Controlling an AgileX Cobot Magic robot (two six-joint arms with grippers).
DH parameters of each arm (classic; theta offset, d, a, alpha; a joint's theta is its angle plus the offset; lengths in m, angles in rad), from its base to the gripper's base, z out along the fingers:
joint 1: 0 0.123 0 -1.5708
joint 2: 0.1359 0 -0.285 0
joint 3: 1.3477 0 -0.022 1.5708
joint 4: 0 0.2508 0 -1.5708
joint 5: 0 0 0.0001 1.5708
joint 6: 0 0.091 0 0
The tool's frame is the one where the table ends.
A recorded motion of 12 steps. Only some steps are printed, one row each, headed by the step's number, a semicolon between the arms.
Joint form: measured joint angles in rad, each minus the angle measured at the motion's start. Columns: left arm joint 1, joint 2, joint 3, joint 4, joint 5, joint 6; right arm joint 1, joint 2, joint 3, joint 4, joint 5, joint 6.
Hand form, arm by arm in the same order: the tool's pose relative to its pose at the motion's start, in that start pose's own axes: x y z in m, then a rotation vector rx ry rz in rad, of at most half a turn. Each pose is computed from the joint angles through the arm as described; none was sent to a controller.
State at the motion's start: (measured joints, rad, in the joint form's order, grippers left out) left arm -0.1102 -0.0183 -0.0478 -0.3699 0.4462 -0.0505; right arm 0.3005 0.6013 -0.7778 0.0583 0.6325 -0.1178
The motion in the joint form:
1: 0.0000 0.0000 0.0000 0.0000 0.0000 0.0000; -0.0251 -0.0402 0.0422 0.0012 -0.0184 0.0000
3: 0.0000 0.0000 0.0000 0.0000 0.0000 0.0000; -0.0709 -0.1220 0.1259 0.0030 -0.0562 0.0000
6: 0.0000 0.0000 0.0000 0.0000 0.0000 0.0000; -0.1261 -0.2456 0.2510 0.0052 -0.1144 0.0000
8: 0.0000 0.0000 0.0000 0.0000 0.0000 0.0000; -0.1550 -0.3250 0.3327 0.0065 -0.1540 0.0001
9: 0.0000 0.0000 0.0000 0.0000 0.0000 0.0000; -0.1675 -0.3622 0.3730 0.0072 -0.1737 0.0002
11: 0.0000 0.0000 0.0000 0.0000 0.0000 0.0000; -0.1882 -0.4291 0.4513 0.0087 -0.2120 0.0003
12: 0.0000 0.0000 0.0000 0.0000 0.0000 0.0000; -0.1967 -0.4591 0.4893 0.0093 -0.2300 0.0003
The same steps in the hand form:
1: 0.0000 0.0000 0.0000 0.0000 0.0000 0.0000; 0.0098 -0.0018 -0.0036 0.0248 -0.0150 0.0099
3: 0.0000 0.0000 0.0000 0.0000 0.0000 0.0000; 0.0295 -0.0041 -0.0102 0.0713 -0.0483 0.0264
6: 0.0000 0.0000 0.0000 0.0000 0.0000 0.0000; 0.0594 -0.0048 -0.0172 0.1301 -0.1017 0.0434
8: 0.0000 0.0000 0.0000 0.0000 0.0000 0.0000; 0.0791 -0.0042 -0.0193 0.1624 -0.1371 0.0509
9: 0.0000 0.0000 0.0000 0.0000 0.0000 0.0000; 0.0888 -0.0038 -0.0193 0.1766 -0.1529 0.0541
11: 0.0000 0.0000 0.0000 0.0000 0.0000 0.0000; 0.1077 -0.0030 -0.0175 0.2003 -0.1784 0.0593
12: 0.0000 0.0000 0.0000 0.0000 0.0000 0.0000; 0.1169 -0.0026 -0.0158 0.2102 -0.1878 0.0615

